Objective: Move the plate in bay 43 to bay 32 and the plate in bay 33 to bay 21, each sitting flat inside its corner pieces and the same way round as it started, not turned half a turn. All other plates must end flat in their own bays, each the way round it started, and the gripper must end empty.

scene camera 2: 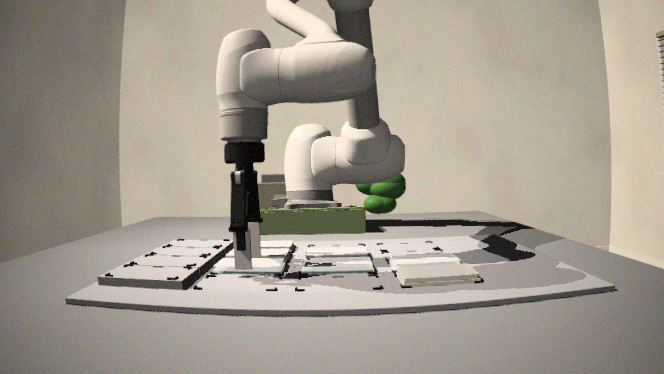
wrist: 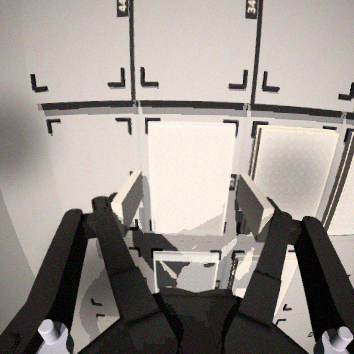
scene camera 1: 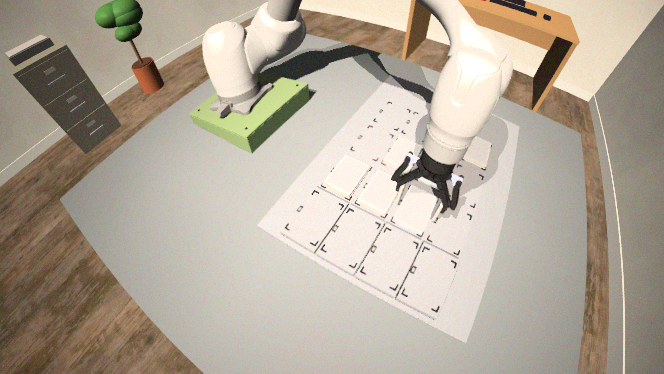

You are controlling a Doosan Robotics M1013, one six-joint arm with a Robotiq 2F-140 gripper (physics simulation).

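Where they show: gripper, between the fingertips: [scene camera 2: 249,262] [wrist: 189,184] [scene camera 1: 416,207]; arm's base, origin of its link: [scene camera 2: 309,207] [scene camera 1: 241,97].
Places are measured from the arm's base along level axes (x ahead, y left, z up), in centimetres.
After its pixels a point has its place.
My gripper [scene camera 1: 419,209] @[z -4.0, x 67.6, y -21.0 cm] [scene camera 2: 249,259] @[z -4.0, x 67.6, y -21.0 cm] [wrist: 189,184] @[z -4.0, x 67.6, y -21.0 cm] is open and low over bay 33. Its fingers stand on both sides of the pale plate [scene camera 1: 414,212] @[z -3.8, x 67.4, y -22.8 cm] [scene camera 2: 272,265] @[z -3.8, x 71.3, y -16.8 cm] [wrist: 191,175] @[z -3.8, x 67.3, y -22.1 cm] in bay 33, with nothing gripped. That plate lies flat inside its corner pieces. Bay 43 [scene camera 1: 450,227] @[z -5.3, x 78.1, y -22.9 cm] [wrist: 90,155] @[z -5.3, x 77.8, y -25.6 cm] beside it holds no plate. A plate [scene camera 2: 337,266] @[z -3.9, x 74.7, y -5.7 cm] [wrist: 197,275] @[z -3.8, x 68.4, y -7.9 cm] lies flat in bay 32; the gripper hides most of it in scene camera 1. Bay 21 [scene camera 2: 407,247] @[z -5.3, x 53.8, y 14.9 cm] holds no plate in scene camera 2. The marks telling which way round the plates lie are too small to read.
Plates stand in bay 23 [scene camera 1: 378,192] @[z -3.8, x 56.6, y -20.1 cm] [wrist: 295,170] @[z -3.8, x 56.6, y -21.0 cm], bay 13 [scene camera 1: 347,175] @[z -3.8, x 46.8, y -17.6 cm], bay 22 [scene camera 1: 399,151] @[z -3.8, x 58.7, y -2.9 cm] and bay 41 [scene camera 1: 478,151] @[z -3.8, x 84.3, y 8.2 cm] [scene camera 2: 437,275] @[z -3.8, x 87.3, y 8.0 cm]. Another plate [scene camera 2: 425,259] @[z -3.8, x 74.7, y 10.9 cm] lies behind bay 41's in scene camera 2. The fourth-row bays [scene camera 1: 430,280] @[z -3.8, x 75.3, y -39.5 cm] [scene camera 2: 145,274] @[z -3.8, x 76.9, y -39.3 cm] form a raised step beside row three.
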